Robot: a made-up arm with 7 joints.
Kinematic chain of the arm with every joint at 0, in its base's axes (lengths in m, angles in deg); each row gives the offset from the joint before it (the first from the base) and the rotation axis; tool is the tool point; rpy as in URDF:
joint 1: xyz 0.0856 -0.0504 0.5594 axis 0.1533 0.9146 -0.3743
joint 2: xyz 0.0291 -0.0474 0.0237 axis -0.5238 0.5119 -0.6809
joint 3: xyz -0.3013 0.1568 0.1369 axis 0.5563 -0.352 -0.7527
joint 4: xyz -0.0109 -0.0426 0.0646 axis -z
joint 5: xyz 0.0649 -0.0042 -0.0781 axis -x
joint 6: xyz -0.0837 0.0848 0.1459 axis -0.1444 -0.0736 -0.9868
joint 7: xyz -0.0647 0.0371 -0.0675 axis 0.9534 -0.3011 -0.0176
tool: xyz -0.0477 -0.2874 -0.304 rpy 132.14 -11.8 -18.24
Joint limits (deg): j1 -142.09..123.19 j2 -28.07..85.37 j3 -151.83..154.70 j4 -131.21..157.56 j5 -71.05..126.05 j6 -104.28..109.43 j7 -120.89..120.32
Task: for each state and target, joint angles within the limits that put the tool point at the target. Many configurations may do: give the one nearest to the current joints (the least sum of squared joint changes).
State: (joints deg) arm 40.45 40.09 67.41 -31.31 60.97 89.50 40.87
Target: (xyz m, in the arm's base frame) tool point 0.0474 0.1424 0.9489
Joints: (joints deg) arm 64.24 51.08 59.10 -21.19 88.76 93.50 40.26
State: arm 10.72 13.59 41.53 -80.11 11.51 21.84 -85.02
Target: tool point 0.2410 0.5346 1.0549
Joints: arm 28.98 55.87 46.91 -66.25 29.56 24.99 -107.68
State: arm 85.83 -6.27 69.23 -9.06 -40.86 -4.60 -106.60
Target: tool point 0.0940 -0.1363 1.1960
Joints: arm 95.19 3.03 61.43 -17.08 -40.41 -11.02 -102.88
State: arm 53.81 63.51 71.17 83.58 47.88 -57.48 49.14
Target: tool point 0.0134 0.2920 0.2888
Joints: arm 57.42 70.43 66.30 80.54 47.32 -55.20 48.65
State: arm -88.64 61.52 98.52 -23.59 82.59 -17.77 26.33
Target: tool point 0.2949 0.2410 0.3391
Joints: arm -95.14 58.00 126.42 3.84 68.86 -18.21 33.67
